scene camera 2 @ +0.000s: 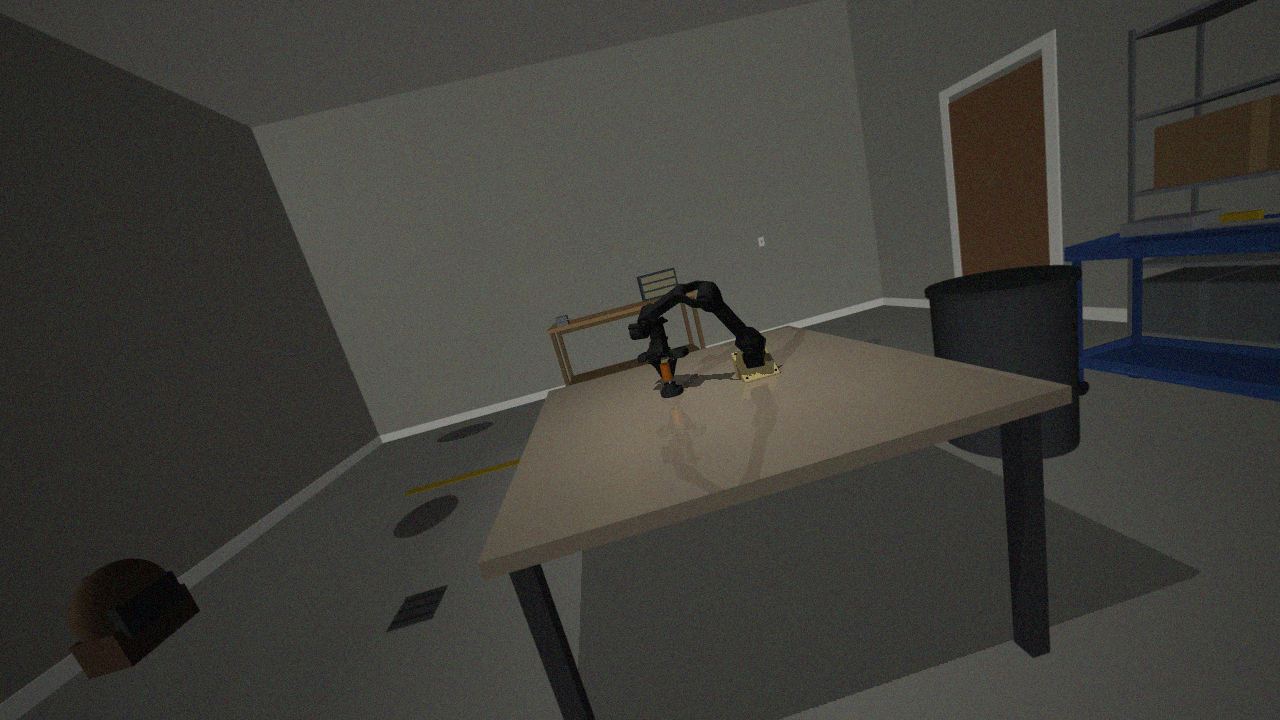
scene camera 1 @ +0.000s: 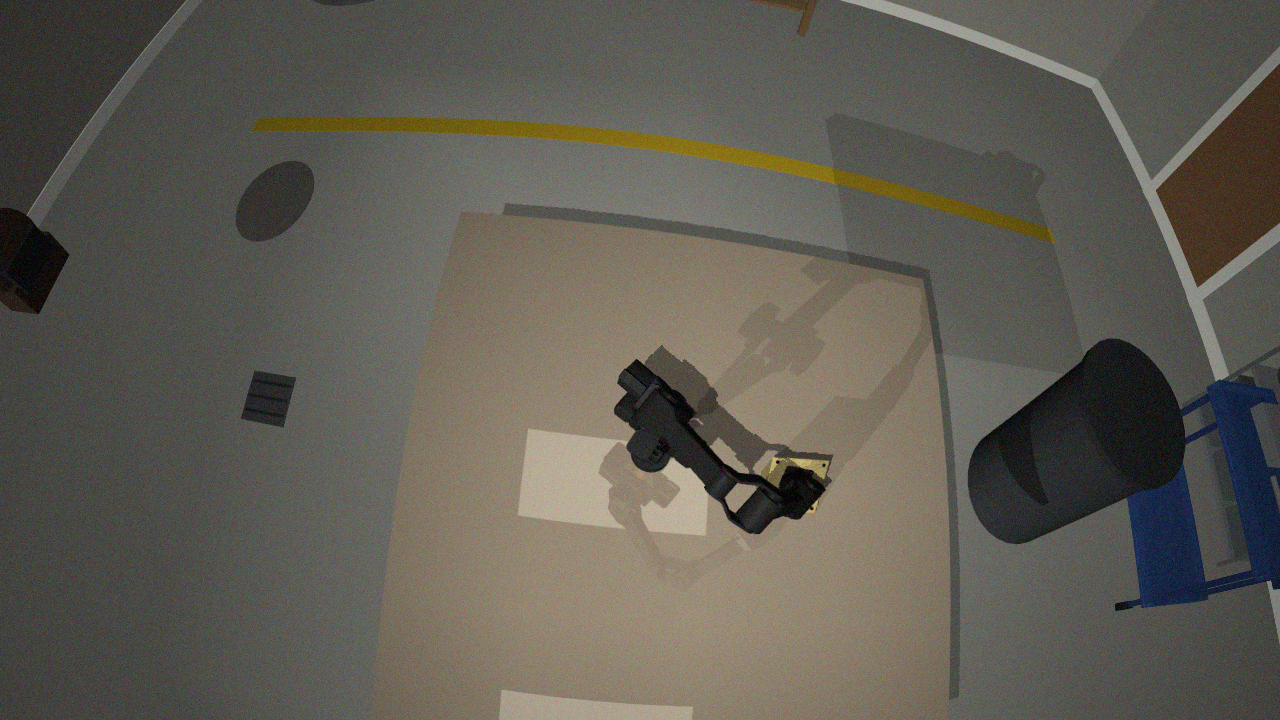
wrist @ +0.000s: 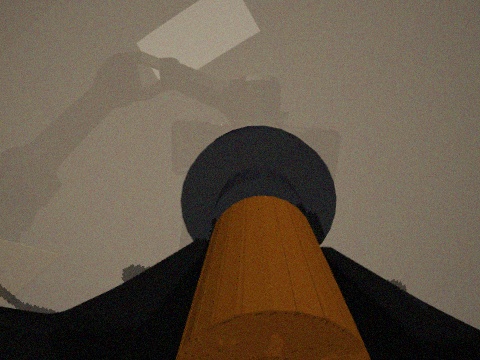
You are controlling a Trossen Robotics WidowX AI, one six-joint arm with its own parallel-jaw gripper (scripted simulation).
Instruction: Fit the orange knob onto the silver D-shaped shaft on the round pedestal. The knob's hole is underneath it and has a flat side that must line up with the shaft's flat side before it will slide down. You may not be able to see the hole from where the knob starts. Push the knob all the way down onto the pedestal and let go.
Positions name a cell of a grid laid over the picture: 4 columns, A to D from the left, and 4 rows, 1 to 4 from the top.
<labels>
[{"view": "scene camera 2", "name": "my gripper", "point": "C3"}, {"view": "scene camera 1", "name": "my gripper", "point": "C3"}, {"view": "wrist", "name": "my gripper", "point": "C3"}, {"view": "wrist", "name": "orange knob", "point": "C4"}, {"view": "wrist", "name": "dark round pedestal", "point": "C2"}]
</labels>
